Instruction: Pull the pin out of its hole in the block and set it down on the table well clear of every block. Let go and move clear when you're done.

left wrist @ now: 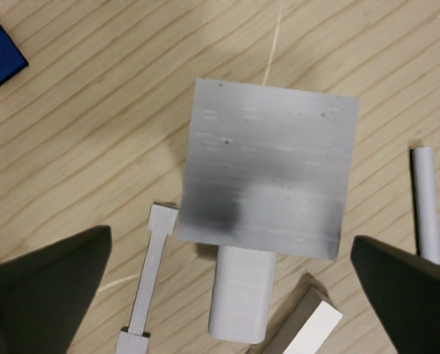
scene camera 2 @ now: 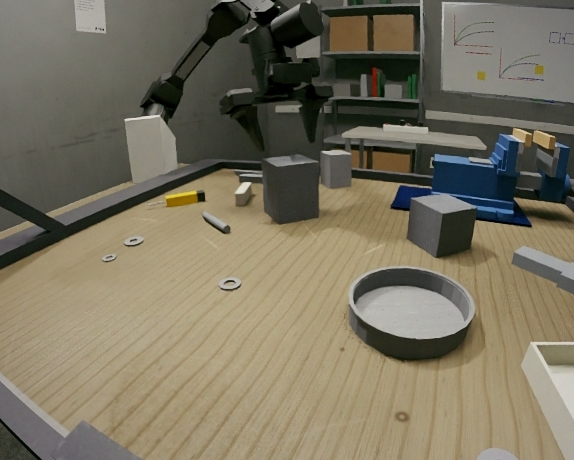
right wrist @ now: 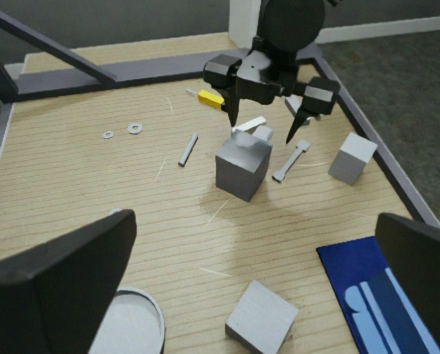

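Where they show: left gripper, between the fingertips: point(left wrist: 233, 241) point(scene camera 2: 288, 147) point(right wrist: 259, 134); right gripper, between the fingertips: point(right wrist: 255, 222); left arm's base, origin of its link: point(scene camera 2: 150, 128).
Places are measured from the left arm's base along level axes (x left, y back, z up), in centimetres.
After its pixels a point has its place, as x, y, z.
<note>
The large grey block point(scene camera 2: 291, 189) @[-29.1, -39.3, -7.9] point(left wrist: 270, 167) @[-25.7, -38.5, -4.1] point(right wrist: 242, 162) @[-27.2, -40.7, -4.1] stands on the table. The pin point(left wrist: 243, 295) @[-20.0, -35.2, -6.7] point(right wrist: 263, 133) @[-19.3, -35.1, -6.8], light grey with rounded edges, sticks out sideways from one face of the block; its inner end is hidden in the block. In scene camera 2 the pin is hidden behind the block. My left gripper point(scene camera 2: 287, 145) @[-22.5, -38.0, -2.5] point(left wrist: 233, 241) @[-22.5, -38.0, -2.5] point(right wrist: 259, 134) @[-22.5, -38.0, -2.5] is open and empty, pointing down above the block and pin, its fingers either side of them in the left wrist view. My right gripper point(right wrist: 255, 222) @[-40.1, -60.1, 22.1] is open and empty, away from the large block.
Near the pin lie a white bar point(scene camera 2: 243, 194) @[-21.7, -29.7, -11.0] point(left wrist: 312, 325) @[-20.1, -29.3, -10.7], a grey spanner-like piece point(left wrist: 148, 282) @[-14.8, -39.1, -12.6] point(right wrist: 291, 161) @[-14.8, -39.4, -12.6] and a loose grey rod point(scene camera 2: 216, 222) @[-32.5, -28.3, -12.1] point(left wrist: 426, 202) @[-31.1, -28.0, -12.0] point(right wrist: 188, 149) @[-31.3, -28.0, -12.0]. Smaller blocks point(scene camera 2: 336, 169) @[-9.5, -45.9, -9.2] point(scene camera 2: 441, 225) @[-39.9, -59.1, -8.7], a yellow-handled screwdriver point(scene camera 2: 182, 198) @[-21.4, -17.5, -11.9], a round dish point(scene camera 2: 410, 345) @[-58.0, -52.4, -11.7] and a blue vise point(scene camera 2: 472, 177) @[-21.5, -70.0, -6.8] stand farther off.
</note>
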